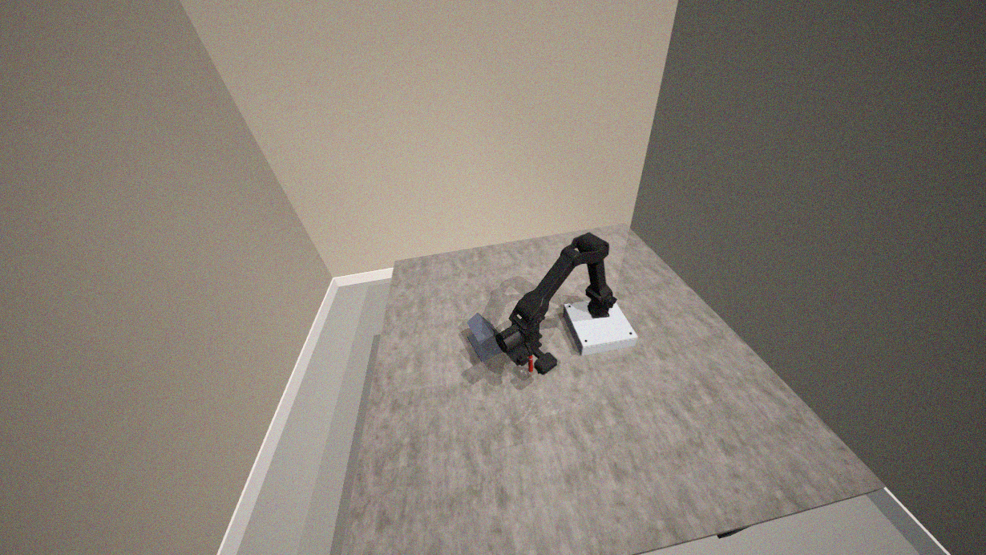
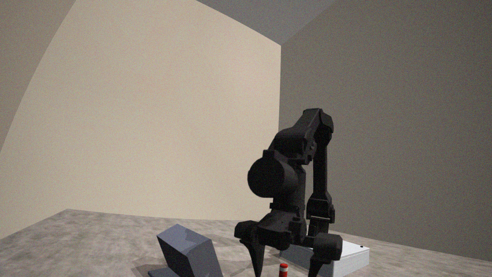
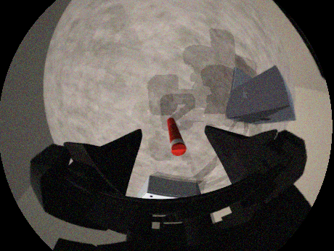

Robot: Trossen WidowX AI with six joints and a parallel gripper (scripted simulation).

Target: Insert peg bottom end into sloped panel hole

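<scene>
Right now my gripper tip is 14 cm to the left of the blue-grey sloped panel and 13 cm short of it. The rest, counted from my gripper tip: red peg (1 cm above).
</scene>
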